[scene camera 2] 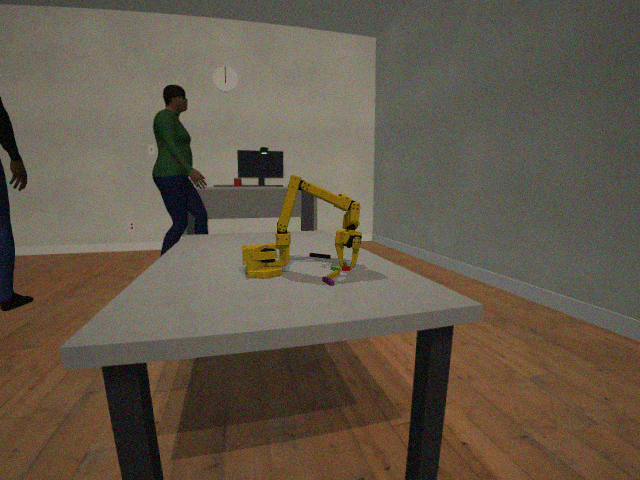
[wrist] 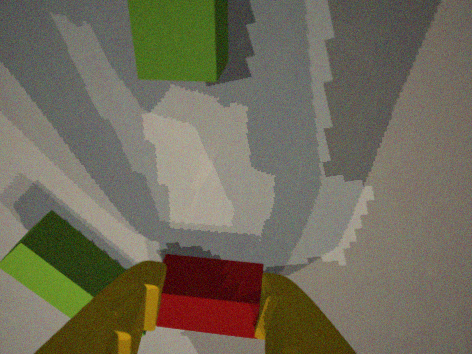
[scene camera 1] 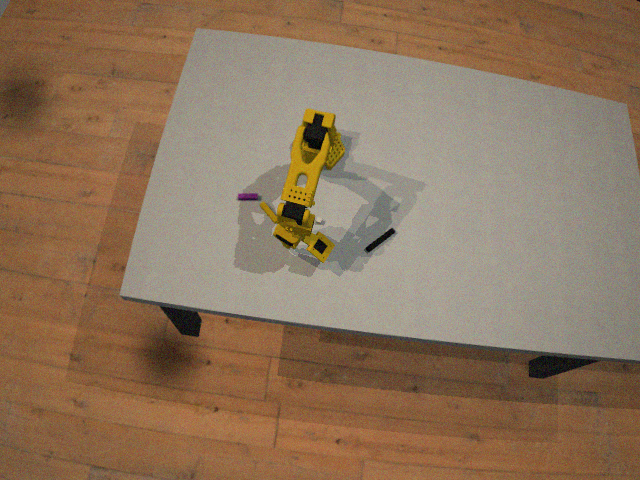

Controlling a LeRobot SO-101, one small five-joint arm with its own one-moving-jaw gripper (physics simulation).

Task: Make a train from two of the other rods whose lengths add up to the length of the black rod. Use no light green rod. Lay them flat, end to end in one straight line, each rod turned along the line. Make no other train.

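Pixels of known places: hand at its tool point: (scene camera 2: 342, 266) (wrist: 162, 287) (scene camera 1: 294, 235); arm's base at its link origin: (scene camera 2: 270, 272).
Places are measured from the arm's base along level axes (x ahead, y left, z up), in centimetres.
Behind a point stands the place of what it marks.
Note:
My gripper (wrist: 214, 287) (scene camera 2: 347, 266) @(y -2.2, x 18.8, z 1.0 cm) is shut on the red rod (wrist: 210, 316) @(y -3.0, x 19.5, z 1.0 cm) (scene camera 2: 345, 268) @(y -3.4, x 19.1, z 0.7 cm); the jaws press on its two ends in the wrist view, low at the table. The black rod (scene camera 1: 379, 240) @(y 14.5, x 17.3, z 1.0 cm) (scene camera 2: 320, 255) @(y 14.2, x 17.0, z 0.7 cm) lies slanted on the table. A purple rod (scene camera 1: 248, 196) @(y -12.6, x 11.8, z 1.0 cm) (scene camera 2: 328, 281) @(y -14.0, x 11.4, z 0.7 cm) lies on the other side of the arm. A yellow rod (scene camera 1: 268, 212) @(y -8.1, x 14.7, z 1.0 cm) (scene camera 2: 333, 274) @(y -8.7, x 14.2, z 0.8 cm) lies slanted between the purple rod and the gripper. One green rod (wrist: 175, 40) @(y 1.8, x 20.5, z 1.0 cm) shows at the top of the wrist view, another green rod (wrist: 55, 267) @(y -1.4, x 16.9, z 1.0 cm) at its left, partly behind a jaw. The arm hides the red rod in scene camera 1.
The arm (scene camera 1: 305, 175) @(y -1.5, x 15.6, z 20.0 cm) (scene camera 2: 323, 194) @(y -4.4, x 12.8, z 19.9 cm) reaches over the grey table (scene camera 1: 491, 206) @(y 38.7, x 5.2, z 0.0 cm) (scene camera 2: 217, 310) @(y -24.2, x -12.0, z 0.0 cm). A small pale spot beside the gripper in scene camera 1 is too small to identify. The table's front edge lies beyond the gripper. A person (scene camera 2: 173, 149) stands behind the table.

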